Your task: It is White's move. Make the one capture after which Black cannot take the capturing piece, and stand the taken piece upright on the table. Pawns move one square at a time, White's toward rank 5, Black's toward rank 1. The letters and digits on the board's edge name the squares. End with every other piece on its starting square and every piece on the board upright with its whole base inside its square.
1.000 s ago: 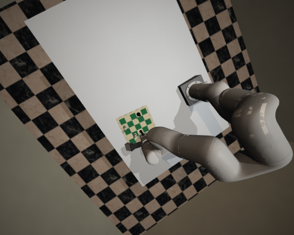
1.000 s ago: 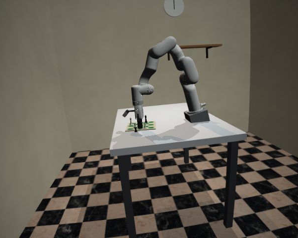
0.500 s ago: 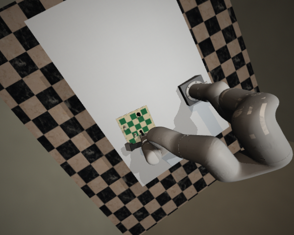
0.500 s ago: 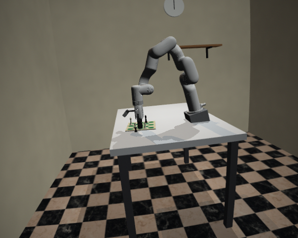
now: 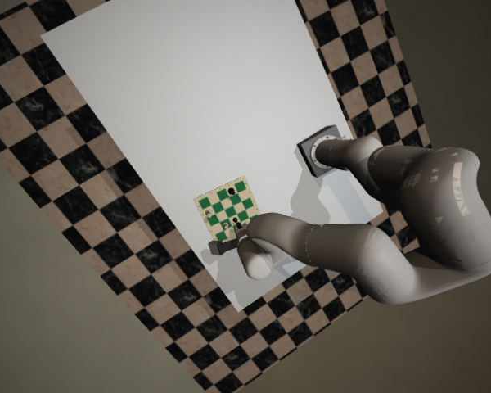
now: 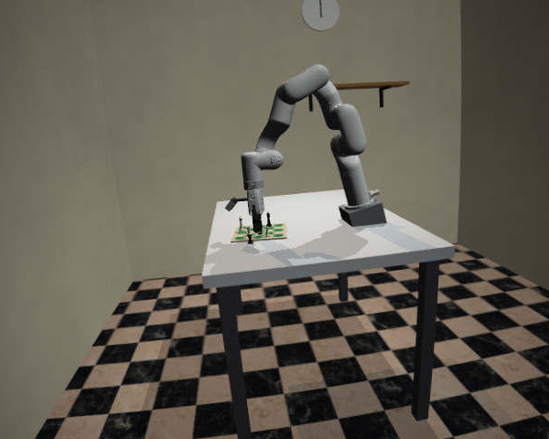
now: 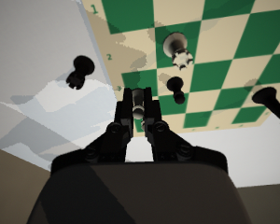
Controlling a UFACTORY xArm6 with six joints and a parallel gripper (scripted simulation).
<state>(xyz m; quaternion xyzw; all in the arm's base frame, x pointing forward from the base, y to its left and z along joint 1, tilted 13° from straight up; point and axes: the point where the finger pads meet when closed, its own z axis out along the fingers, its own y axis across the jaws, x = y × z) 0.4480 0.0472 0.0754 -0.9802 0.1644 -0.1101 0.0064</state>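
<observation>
Now: the black pawn 1 cm behind my hand, 4 cm to the right of it and 3 cm below it. Also, from my hand: white piece (5 cm ahead, 13 cm to the right, 1 cm below); green-and-cream chessboard (2 cm behind, 8 cm to the right, 5 cm below); white pawn (1 cm below).
</observation>
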